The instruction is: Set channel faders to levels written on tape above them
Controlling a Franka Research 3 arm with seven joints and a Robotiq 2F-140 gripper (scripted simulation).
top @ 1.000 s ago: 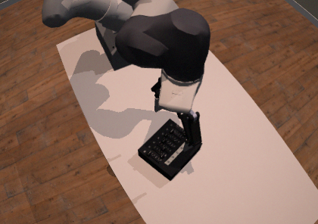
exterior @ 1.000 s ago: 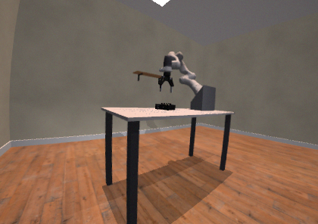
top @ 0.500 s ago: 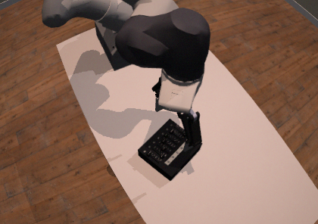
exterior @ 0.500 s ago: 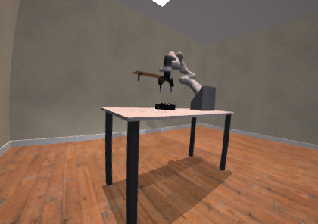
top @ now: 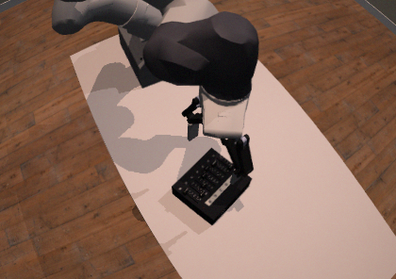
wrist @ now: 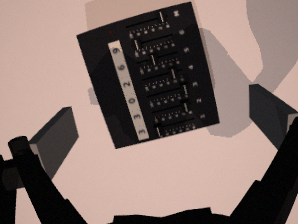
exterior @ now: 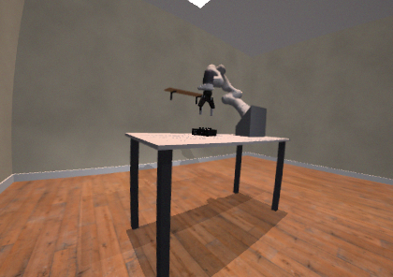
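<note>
Now: hand 10 mm short of the master fader, 80 mm to the left of it and 120 mm above it.
</note>
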